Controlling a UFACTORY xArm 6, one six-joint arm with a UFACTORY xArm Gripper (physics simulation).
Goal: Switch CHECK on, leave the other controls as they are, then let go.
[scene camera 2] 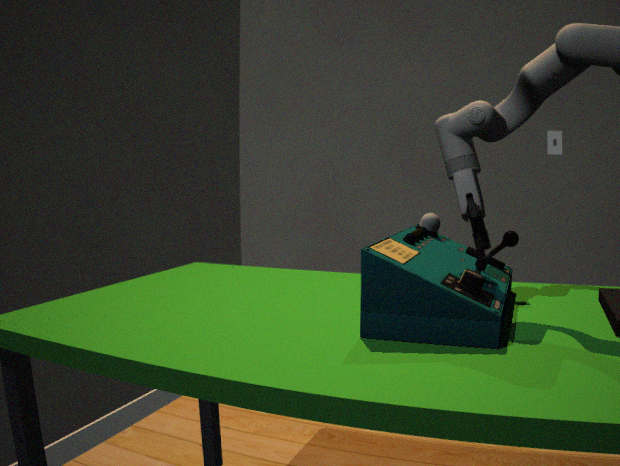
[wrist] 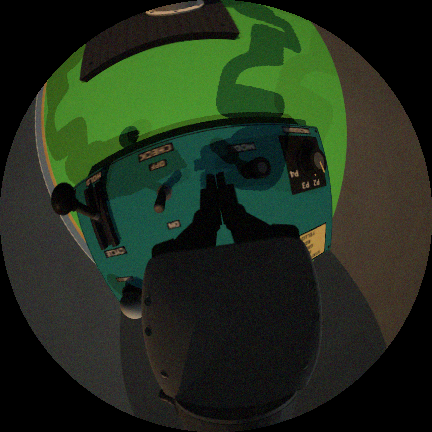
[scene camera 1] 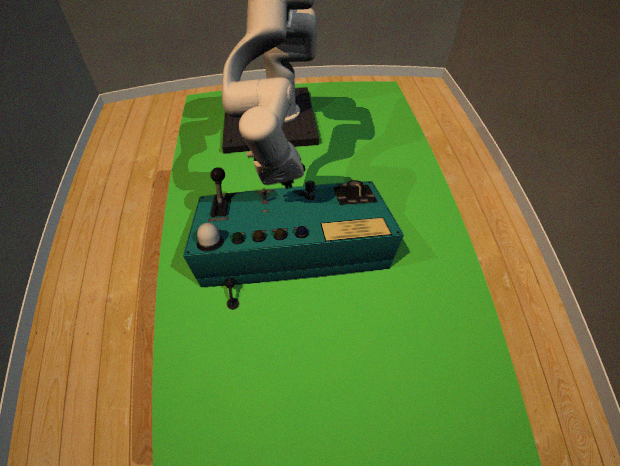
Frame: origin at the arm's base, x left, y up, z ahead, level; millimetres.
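Where they show: gripper, fingertip midpoint: (scene camera 2: 484, 249) (wrist: 216, 184) (scene camera 1: 288, 183).
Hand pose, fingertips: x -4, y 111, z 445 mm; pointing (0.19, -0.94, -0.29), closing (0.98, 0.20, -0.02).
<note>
Each offset is from my fingertips to the top centre of the thing. "spot": to the spot under its first point.
The small CHECK toggle @[dy -3, dx -64, dz +11 mm] (scene camera 1: 264, 195) (wrist: 161, 199) stands on the teal console (scene camera 1: 280, 215) (scene camera 2: 426, 300) (wrist: 200, 150), between its OFF label @[spot: dy -67, dx -63, dz -22 mm] (wrist: 158, 165) and ON label @[spot: dy -34, dx -64, dz +56 mm] (wrist: 173, 224). In the wrist view its tip lies on the ON side of its base, but the slanted view does not settle its position. My gripper (scene camera 1: 288, 185) (scene camera 2: 483, 250) (wrist: 216, 184) is shut and empty. Its tips are low over the panel, between the CHECK toggle and the black MODE knob @[dy -6, dx +56, dz +6 mm] (scene camera 1: 310, 189) (wrist: 260, 167), apart from the toggle in the wrist view. The console hides some of the contact area in scene camera 2.
A ball-topped HOLD/CYCLE lever @[dy +24, dx -185, dz -48 mm] (scene camera 1: 217, 174) (scene camera 2: 510, 238) (wrist: 64, 199) stands beyond the toggle. The PROGRAM dial @[dy -13, dx +175, dz +3 mm] (scene camera 1: 355, 189) (wrist: 319, 161) is past the MODE knob. A white dome @[spot: dy +53, dx -186, dz +175 mm] (scene camera 1: 208, 235) (scene camera 2: 430, 222) and several round buttons line the other edge. A small crank @[spot: dy -129, dx -164, dz +258 mm] (scene camera 1: 232, 302) sticks out below.
</note>
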